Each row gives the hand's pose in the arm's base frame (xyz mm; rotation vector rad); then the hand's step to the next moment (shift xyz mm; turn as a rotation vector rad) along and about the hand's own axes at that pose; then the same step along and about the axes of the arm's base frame.
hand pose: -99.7 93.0 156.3 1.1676 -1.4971 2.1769
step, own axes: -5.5 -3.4 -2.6 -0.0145 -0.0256 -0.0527
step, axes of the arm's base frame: 4.4 5.0 -2.1 0.0000 0.0603 -0.0014
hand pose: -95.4 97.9 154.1 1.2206 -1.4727 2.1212
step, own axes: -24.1 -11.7 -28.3 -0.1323 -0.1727 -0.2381
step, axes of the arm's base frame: 8.5 35.1 -14.5 0.0768 0.3125 -0.0215
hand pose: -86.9 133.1 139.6 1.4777 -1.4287 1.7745
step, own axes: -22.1 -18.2 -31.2 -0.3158 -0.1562 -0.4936
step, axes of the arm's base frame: 8.1 40.6 -9.0 0.0085 0.5823 -0.1690
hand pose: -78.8 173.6 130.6 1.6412 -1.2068 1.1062
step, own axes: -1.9 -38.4 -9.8 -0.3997 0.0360 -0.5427
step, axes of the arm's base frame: 35.1 18.3 -2.8 -0.2005 0.6078 -0.2145
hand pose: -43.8 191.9 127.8 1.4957 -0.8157 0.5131
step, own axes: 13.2 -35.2 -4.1 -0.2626 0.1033 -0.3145
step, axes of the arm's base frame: 35.5 0.0 -13.1 -0.1978 0.3617 -0.0926
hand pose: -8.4 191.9 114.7 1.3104 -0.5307 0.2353
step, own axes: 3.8 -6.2 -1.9 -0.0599 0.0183 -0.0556
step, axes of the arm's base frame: 6.5 -0.3 -3.7 -0.0466 0.0657 -0.0230
